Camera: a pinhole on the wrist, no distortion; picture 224 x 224 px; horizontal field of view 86.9 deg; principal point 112.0 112.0 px. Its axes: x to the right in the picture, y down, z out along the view. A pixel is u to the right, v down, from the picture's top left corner.
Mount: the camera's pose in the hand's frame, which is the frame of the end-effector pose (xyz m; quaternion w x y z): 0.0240 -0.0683 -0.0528 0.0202 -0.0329 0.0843 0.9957
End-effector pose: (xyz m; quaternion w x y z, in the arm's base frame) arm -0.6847 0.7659 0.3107 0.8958 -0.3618 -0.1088 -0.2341
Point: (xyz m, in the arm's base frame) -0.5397 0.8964 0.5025
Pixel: 52.7 84.4
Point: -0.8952 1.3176 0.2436
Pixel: 212.2 47.3
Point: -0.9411 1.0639 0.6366
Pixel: 157.7 150.1
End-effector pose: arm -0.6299 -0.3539 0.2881 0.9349 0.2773 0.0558 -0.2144
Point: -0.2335 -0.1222 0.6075
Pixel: outside the picture
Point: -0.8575 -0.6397 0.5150
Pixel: 155.6 175.6
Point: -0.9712 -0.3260 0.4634
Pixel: outside the picture
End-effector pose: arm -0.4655 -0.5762 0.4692 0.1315 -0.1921 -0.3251 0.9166
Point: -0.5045 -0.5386 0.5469
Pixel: 99.0 138.6
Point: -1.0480 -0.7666 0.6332
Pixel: 19.5 89.4
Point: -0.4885 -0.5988 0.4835
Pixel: 126.9 36.7
